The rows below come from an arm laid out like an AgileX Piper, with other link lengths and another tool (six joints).
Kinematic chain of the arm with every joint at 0, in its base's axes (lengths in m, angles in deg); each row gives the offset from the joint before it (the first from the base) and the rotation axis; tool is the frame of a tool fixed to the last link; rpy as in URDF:
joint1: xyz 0 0 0.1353 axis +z
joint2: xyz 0 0 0 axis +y
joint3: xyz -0.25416 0 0.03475 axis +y
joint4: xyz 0.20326 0 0.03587 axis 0.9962 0 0.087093
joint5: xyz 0 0 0 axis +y
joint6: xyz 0.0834 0 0.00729 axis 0.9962 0 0.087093
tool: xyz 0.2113 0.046 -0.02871 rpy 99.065 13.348 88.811
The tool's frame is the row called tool.
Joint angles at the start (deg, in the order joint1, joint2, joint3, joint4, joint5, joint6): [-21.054, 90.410, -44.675, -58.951, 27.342, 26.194]
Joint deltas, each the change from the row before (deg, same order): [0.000, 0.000, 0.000, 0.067, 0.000, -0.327]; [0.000, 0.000, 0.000, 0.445, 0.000, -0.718]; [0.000, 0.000, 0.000, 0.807, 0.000, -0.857]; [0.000, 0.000, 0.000, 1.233, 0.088, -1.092]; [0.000, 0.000, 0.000, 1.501, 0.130, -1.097]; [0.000, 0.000, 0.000, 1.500, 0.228, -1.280]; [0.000, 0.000, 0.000, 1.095, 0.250, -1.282]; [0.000, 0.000, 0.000, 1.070, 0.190, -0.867]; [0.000, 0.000, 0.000, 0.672, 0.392, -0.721]
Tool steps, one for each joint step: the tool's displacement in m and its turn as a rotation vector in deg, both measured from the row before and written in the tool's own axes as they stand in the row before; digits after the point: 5 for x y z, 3 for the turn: [-0.00001, -0.00029, 0.00004, 0.007, -0.037, -0.267]; [0.00082, -0.00057, -0.00008, 0.043, 0.115, -0.362]; [0.00176, -0.00059, -0.00027, 0.073, 0.318, -0.225]; [0.00276, -0.00109, -0.00040, 0.188, 0.526, -0.130]; [0.00352, -0.00115, -0.00055, 0.240, 0.700, 0.065]; [0.00337, -0.00176, -0.00044, 0.323, 0.650, -0.114]; [0.00224, -0.00199, -0.00019, 0.309, 0.388, -0.422]; [0.00250, -0.00126, -0.00033, 0.239, 0.487, -0.044]; [0.00137, -0.00232, 0.00003, 0.418, 0.245, -0.196]
